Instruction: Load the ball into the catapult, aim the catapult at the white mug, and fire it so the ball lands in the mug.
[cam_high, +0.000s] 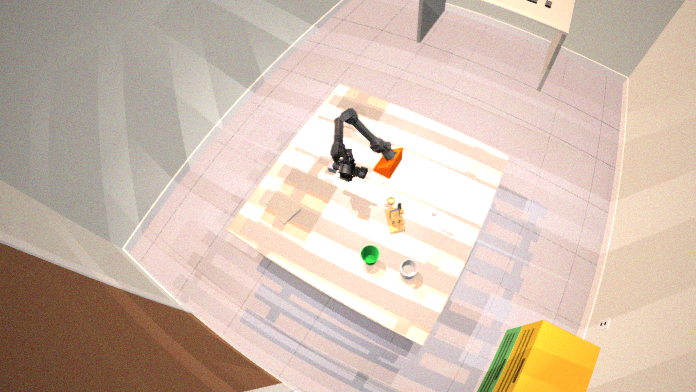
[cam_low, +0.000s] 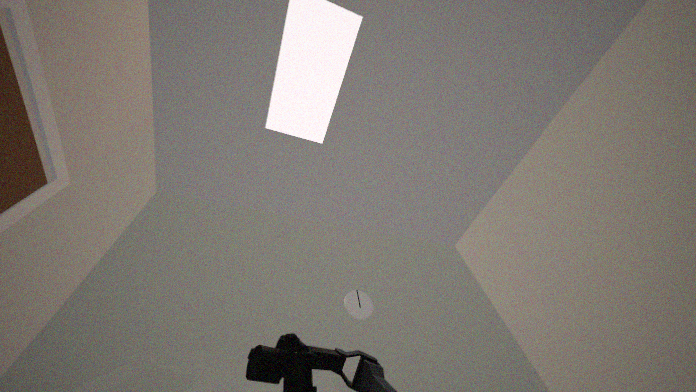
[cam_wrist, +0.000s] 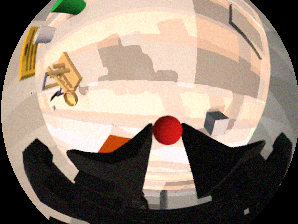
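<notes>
My gripper tip is 50 mm short of the wooden catapult, 290 mm to the right of it and 80 mm above it. From my gripper tip the other things lie so: flat white sheet: 290 mm ahead, 320 mm to the right, 120 mm below; red ball: 10 mm above; grey cube: 60 mm behind, 160 mm to the right, 110 mm below.
</notes>
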